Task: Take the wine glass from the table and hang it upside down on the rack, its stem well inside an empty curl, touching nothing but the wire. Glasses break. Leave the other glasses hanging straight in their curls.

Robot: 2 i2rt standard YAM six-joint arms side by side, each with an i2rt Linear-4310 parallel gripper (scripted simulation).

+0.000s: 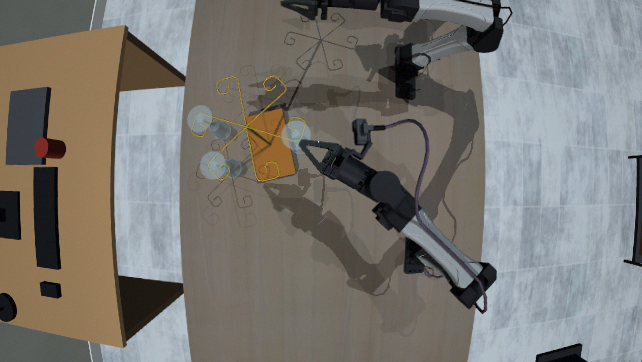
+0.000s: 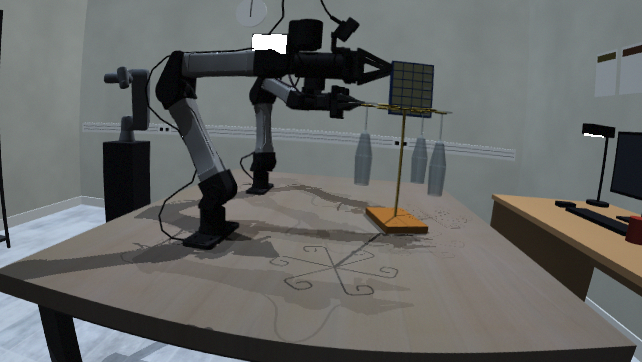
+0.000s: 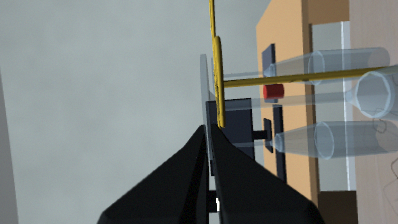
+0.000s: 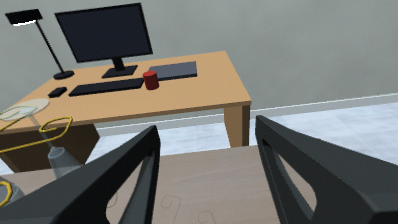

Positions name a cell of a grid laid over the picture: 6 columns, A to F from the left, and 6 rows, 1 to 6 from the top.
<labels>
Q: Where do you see a wine glass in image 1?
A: B3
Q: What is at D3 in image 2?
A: A wine glass.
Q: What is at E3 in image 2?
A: A wine glass.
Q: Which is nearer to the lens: the wine glass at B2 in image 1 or the yellow wire rack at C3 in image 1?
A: The wine glass.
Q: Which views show my left gripper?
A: Image 1, image 2 and image 3 only.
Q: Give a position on a wine glass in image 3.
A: At F2
</labels>
